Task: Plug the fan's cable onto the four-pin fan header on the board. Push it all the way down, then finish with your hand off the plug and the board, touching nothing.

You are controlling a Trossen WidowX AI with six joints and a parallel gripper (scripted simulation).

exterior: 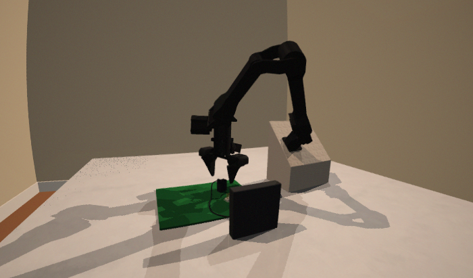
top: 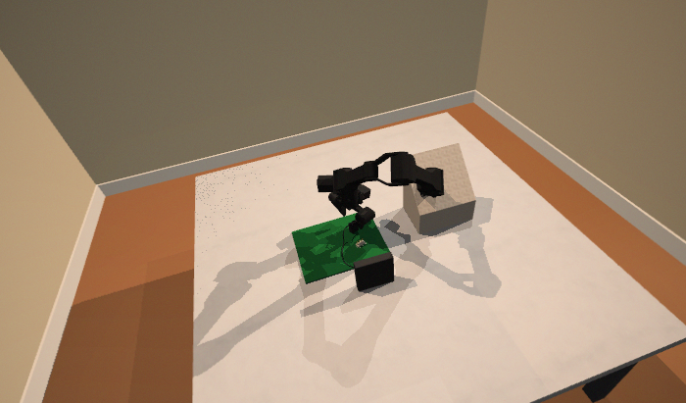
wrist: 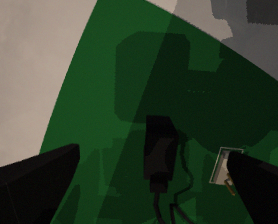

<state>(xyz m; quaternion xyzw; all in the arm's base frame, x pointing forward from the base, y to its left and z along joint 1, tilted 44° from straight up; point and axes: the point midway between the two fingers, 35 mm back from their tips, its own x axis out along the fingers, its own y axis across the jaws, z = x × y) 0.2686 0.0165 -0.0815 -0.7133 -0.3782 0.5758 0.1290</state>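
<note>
My gripper tip is now 20 mm above the dark fan plug. From my gripper tip the other things lie so: pale four-pin header 80 mm to the left, 40 mm below; then black fan 10 mm ahead, 240 mm to the left, 20 mm above; then green board 70 mm ahead, 40 mm to the left, 60 mm below.
</note>
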